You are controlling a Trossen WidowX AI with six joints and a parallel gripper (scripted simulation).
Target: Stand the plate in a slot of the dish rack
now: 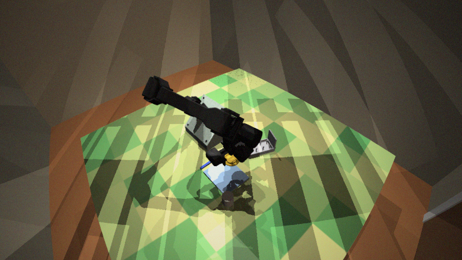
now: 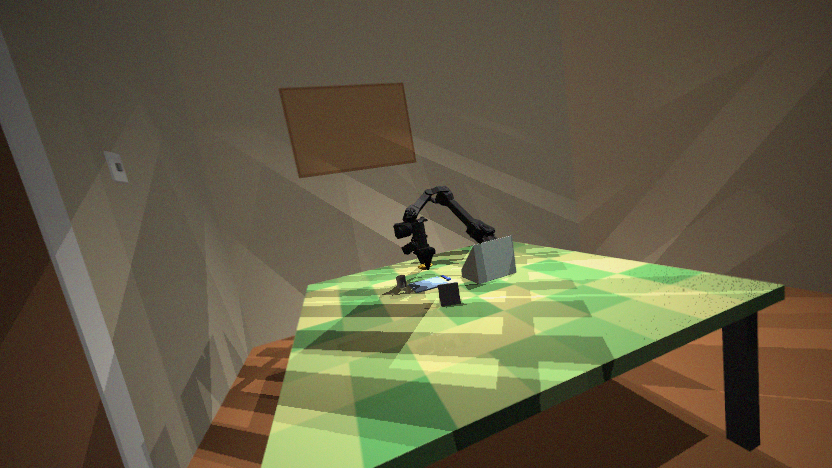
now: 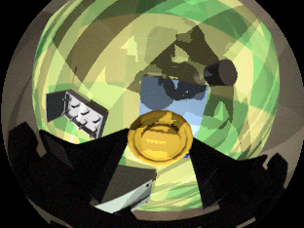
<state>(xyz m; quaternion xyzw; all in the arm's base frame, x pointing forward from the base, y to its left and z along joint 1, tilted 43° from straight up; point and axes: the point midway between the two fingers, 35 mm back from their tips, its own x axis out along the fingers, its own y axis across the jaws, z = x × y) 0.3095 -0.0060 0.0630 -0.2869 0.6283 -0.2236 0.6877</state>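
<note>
The grey dish rack lies 180 mm to the left of my gripper tip, 60 mm below it and 40 mm behind it. From my gripper tip the other things lie so: yellow plate 10 mm above; light blue mat 80 mm below, 30 mm to the right; blue spoon 100 mm behind, 80 mm below, 50 mm to the right.
</note>
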